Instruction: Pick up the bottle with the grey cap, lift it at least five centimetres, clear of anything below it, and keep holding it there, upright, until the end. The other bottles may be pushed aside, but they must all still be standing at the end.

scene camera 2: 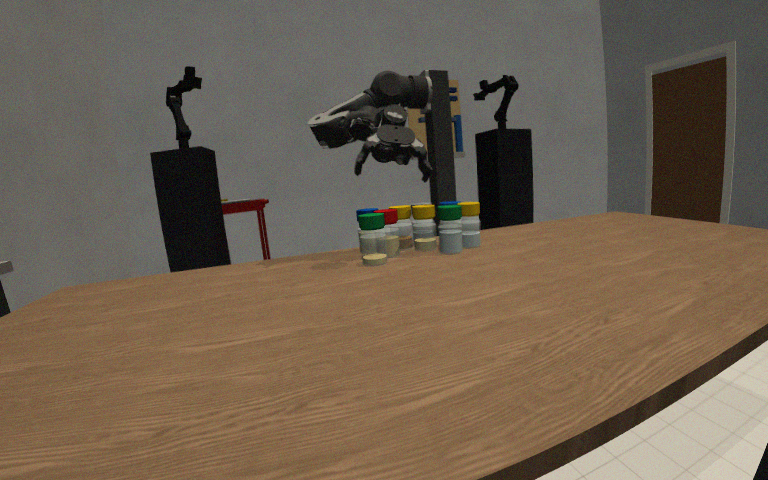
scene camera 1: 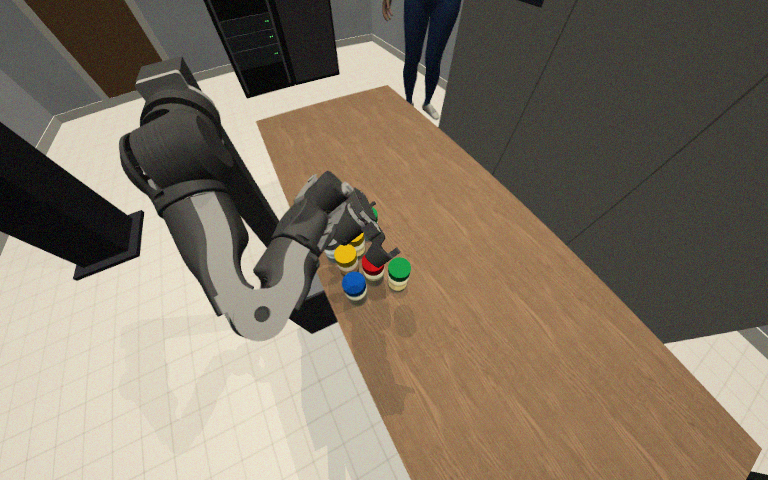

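The grey-capped bottle [scene camera 2: 420, 204] stands in the bottle group, mostly hidden behind a yellow-capped bottle [scene camera 2: 423, 213] in scene camera 2; a thin strip of its cap shows. In scene camera 1 a pale bottle part [scene camera 1: 330, 253] shows beside the arm, its cap hidden; I cannot tell surely that it is the same one. My gripper [scene camera 1: 384, 228] [scene camera 2: 391, 173] is open and empty, fingers pointing down, above the bottle caps with a clear gap. In scene camera 1 it covers part of the group.
Around it stand bottles with blue [scene camera 1: 354, 284] [scene camera 2: 367, 211], red [scene camera 1: 373, 270] [scene camera 2: 387, 216], green [scene camera 1: 399, 269] [scene camera 2: 371, 221] and yellow [scene camera 1: 345, 256] [scene camera 2: 469, 208] caps, closely spaced and upright. They stand near the edge of the wooden table [scene camera 1: 481, 316] [scene camera 2: 339, 350] on the arm's side.
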